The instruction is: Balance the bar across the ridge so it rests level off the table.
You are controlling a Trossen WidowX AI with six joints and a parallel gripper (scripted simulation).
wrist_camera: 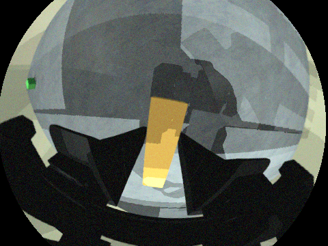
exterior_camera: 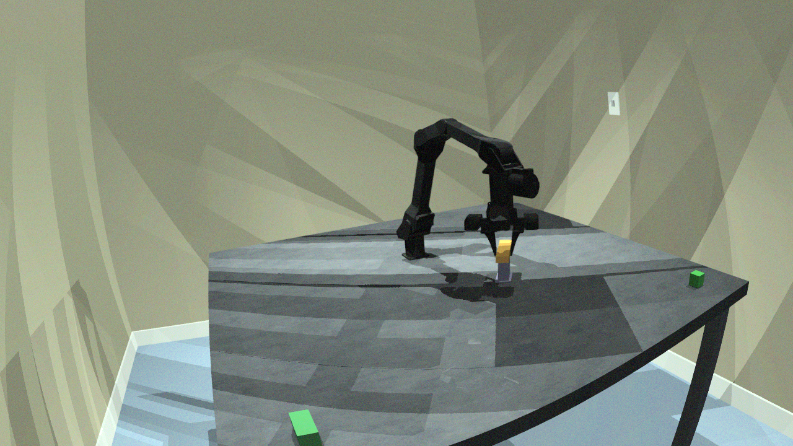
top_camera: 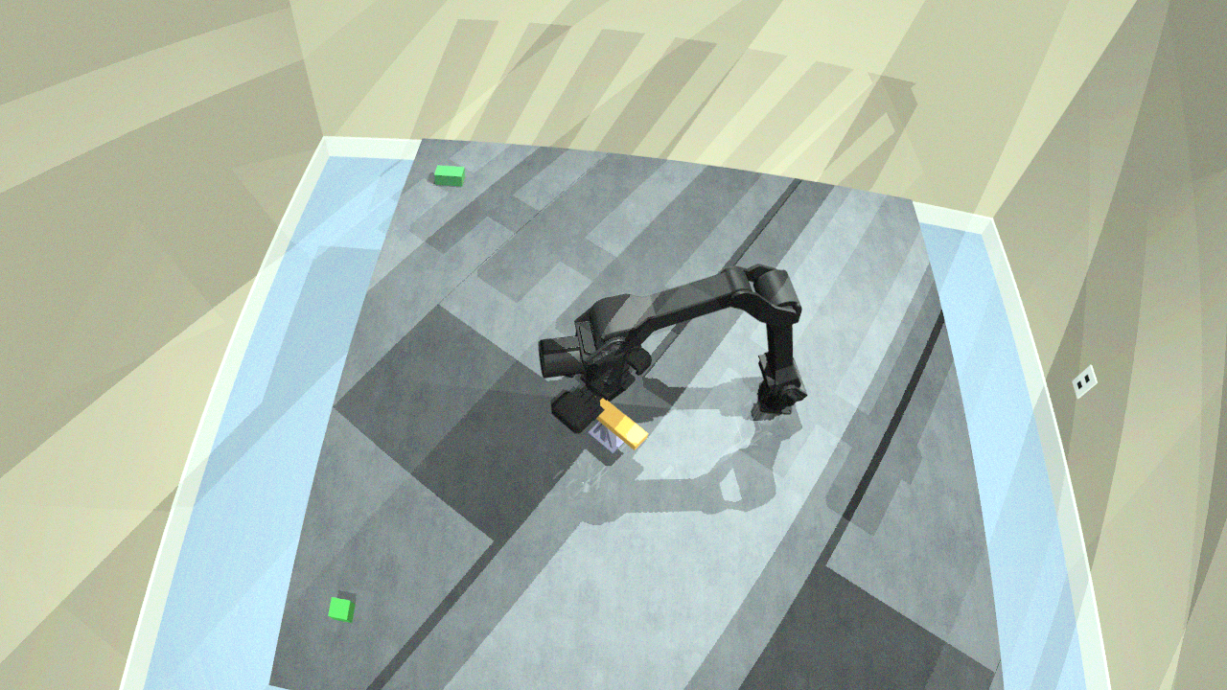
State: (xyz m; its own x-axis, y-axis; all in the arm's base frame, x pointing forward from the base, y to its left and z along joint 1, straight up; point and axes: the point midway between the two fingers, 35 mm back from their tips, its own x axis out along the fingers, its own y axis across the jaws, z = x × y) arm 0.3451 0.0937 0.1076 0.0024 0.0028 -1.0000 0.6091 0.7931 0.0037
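Right now the bar is 2 cm to the left of my gripper tip and 2 cm behind it.
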